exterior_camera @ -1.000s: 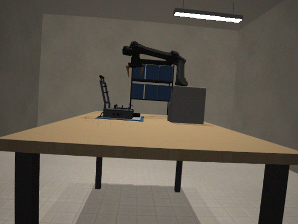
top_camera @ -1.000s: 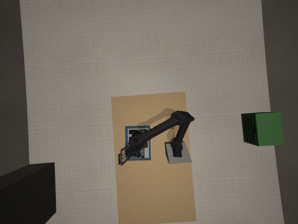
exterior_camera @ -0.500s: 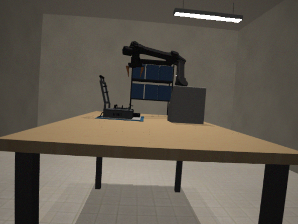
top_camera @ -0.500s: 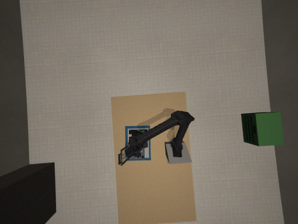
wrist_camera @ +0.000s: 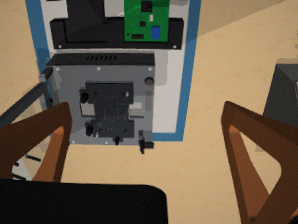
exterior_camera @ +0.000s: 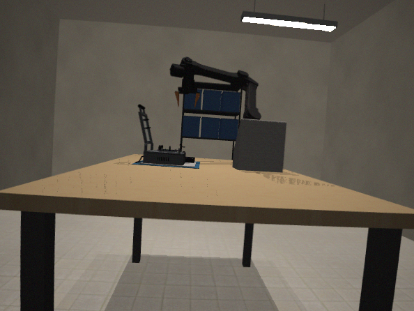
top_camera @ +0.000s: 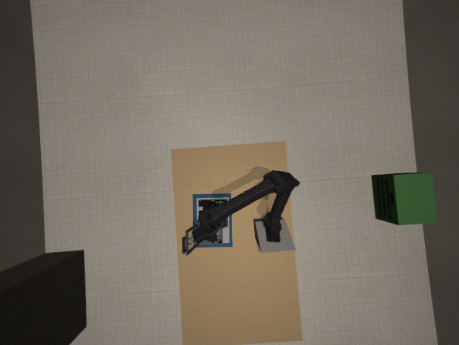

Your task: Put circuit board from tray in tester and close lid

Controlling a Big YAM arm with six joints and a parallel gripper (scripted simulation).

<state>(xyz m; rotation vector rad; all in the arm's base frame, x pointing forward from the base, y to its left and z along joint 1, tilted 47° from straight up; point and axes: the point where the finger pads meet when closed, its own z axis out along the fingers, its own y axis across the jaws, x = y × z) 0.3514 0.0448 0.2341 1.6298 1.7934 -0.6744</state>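
My gripper is now 29 cm above the green circuit board. Round my hand: black latch hook 23 cm to the left, 22 cm below, 1 cm behind; then dark pin plate 24 cm below, 18 cm to the left, 6 cm ahead; then tester lid 18 cm to the left, 18 cm ahead, 12 cm below.
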